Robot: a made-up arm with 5 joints.
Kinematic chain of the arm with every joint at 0, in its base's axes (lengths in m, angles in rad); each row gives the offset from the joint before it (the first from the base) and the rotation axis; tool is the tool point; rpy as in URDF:
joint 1: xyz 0.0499 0 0.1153 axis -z
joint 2: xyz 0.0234 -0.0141 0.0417 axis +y
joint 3: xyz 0.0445 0 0.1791 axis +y
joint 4: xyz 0.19 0 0.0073 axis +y
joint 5: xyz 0.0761 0.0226 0 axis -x
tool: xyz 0 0 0 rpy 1.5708 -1.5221 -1.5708
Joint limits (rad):
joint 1: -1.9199..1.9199
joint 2: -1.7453..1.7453
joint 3: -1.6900..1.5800
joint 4: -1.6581..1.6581
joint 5: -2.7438..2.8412
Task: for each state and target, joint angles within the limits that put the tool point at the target. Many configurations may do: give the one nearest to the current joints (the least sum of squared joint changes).
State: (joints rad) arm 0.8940 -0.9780 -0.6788 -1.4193 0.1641
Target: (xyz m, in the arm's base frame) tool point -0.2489 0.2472 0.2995
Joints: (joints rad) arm 0.6693 -1.5001 -1.0431 -0.8039 0.1641
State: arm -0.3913 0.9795 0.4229 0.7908 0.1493
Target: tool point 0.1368 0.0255 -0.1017
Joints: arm -0.1914 1.5075 0.3775 0.6614 0.1493
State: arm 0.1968 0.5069 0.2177 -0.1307 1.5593
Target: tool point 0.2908 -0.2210 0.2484
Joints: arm 0.7683 0.0393 0.3466 -0.1056 1.5593
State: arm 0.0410 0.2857 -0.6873 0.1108 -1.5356
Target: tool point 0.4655 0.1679 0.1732
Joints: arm -0.3650 0.8826 -0.6413 0.0920 -1.5356
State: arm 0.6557 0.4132 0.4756 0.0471 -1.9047
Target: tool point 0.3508 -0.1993 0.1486
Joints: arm 0.6086 0.4486 0.1895 -0.0350 -1.9047
